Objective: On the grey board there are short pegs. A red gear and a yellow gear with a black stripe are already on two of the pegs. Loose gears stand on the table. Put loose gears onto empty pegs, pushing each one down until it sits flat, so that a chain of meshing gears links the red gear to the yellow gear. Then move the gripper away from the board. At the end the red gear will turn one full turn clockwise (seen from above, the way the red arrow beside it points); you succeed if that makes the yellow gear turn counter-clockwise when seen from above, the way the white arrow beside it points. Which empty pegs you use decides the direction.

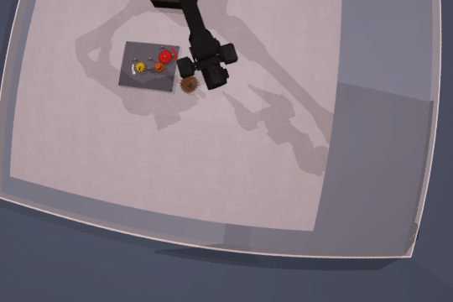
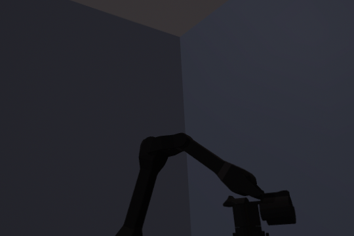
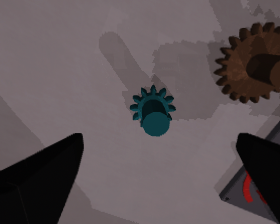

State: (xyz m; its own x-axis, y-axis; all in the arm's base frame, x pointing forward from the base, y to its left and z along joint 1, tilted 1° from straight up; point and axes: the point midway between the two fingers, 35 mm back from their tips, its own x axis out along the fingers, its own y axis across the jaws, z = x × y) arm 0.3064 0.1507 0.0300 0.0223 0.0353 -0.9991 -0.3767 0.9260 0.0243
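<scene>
Now: the teal gear 60 mm below my gripper tip. Round my gripper tip: orange gear: 10 mm ahead, 180 mm to the right, 50 mm below; red arrow: 40 mm behind, 130 mm to the right, 60 mm below; brown gear: 60 mm ahead, 70 mm to the right, 60 mm below.
</scene>
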